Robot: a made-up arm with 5 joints. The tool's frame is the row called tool.
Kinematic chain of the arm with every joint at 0, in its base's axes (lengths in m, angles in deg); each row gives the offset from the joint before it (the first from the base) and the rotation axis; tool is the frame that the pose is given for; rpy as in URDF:
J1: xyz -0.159 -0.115 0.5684 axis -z
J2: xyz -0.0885 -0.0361 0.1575 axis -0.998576 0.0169 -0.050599
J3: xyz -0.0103 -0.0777 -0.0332 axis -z
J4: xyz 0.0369 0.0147 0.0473 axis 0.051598 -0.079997 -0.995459
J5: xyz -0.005 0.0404 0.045 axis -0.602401 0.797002 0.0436
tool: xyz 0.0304 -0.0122 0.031 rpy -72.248 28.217 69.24
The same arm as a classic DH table. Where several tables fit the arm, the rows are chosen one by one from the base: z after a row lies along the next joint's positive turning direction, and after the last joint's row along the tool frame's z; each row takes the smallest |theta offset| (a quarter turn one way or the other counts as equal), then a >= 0, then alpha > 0; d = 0 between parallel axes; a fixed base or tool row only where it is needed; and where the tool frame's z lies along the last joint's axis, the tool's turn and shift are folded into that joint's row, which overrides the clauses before.
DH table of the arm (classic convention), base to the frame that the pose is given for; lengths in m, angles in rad. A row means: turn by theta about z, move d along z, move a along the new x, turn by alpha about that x. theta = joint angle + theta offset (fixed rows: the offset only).
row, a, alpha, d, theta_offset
base (fixed), -0.1962, 3.1416, 0.0000, 0.6262
J1, -0.0376, 1.5202, -0.7304, -0.9277
J2, -0.0779, -1.5202, 0.0970, 0.0000
J3, 0.0390, -0.0953, -0.0945, 0.9810
J4, 0.0201, 1.7095, 0.0364, -0.0750
J5, 0.0363, 0.4649, 0.0004, -1.0394
tool (fixed), 0.0000, 0.0000, 0.0045, 1.6113

